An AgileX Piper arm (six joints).
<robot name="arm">
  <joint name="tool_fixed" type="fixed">
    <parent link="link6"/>
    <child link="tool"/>
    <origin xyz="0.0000 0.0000 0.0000" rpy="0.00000 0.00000 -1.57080"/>
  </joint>
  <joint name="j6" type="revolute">
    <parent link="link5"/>
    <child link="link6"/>
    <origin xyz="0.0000 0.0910 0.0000" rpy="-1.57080 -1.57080 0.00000"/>
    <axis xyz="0 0 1"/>
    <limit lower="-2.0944" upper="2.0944"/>
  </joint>
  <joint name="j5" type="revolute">
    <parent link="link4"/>
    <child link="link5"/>
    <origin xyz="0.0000 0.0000 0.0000" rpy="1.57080 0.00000 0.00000"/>
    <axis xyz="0 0 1"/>
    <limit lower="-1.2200" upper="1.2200"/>
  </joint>
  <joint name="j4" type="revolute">
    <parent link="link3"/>
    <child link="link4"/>
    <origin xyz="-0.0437 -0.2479 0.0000" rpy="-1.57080 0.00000 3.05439"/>
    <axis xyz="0 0 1"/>
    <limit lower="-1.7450" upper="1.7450"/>
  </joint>
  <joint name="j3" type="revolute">
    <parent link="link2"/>
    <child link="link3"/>
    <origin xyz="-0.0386 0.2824 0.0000" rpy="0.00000 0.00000 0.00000"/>
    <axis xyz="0 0 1"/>
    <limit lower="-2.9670" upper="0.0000"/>
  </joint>
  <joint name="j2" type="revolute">
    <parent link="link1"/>
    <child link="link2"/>
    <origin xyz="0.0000 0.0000 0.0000" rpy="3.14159 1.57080 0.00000"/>
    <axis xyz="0 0 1"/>
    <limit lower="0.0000" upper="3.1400"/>
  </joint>
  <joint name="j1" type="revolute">
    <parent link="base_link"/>
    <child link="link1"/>
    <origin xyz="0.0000 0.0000 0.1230" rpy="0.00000 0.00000 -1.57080"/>
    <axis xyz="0 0 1"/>
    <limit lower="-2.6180" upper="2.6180"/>
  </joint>
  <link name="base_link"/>
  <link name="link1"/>
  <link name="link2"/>
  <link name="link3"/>
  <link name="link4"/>
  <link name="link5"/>
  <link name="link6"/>
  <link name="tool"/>
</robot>
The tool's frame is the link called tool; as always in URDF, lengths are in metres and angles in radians.
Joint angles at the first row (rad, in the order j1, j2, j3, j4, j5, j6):
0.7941 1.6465 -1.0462 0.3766 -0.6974 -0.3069
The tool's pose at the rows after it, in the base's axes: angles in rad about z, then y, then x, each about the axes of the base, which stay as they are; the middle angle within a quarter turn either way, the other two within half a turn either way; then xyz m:
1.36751, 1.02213, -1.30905, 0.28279, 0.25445, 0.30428
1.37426, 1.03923, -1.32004, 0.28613, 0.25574, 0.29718
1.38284, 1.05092, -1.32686, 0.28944, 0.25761, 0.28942
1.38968, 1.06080, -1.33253, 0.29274, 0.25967, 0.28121
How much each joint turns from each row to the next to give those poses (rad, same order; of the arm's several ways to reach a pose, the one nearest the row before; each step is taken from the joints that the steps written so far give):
-0.0003 0.0200 -0.0005 0.0240 -0.0157 -0.0176
-0.0004 0.0212 0.0000 0.0167 -0.0161 -0.0096
-0.0003 0.0243 0.0000 0.0066 -0.0202 0.0046
-0.0003 0.0260 -0.0003 0.0032 -0.0219 0.0069

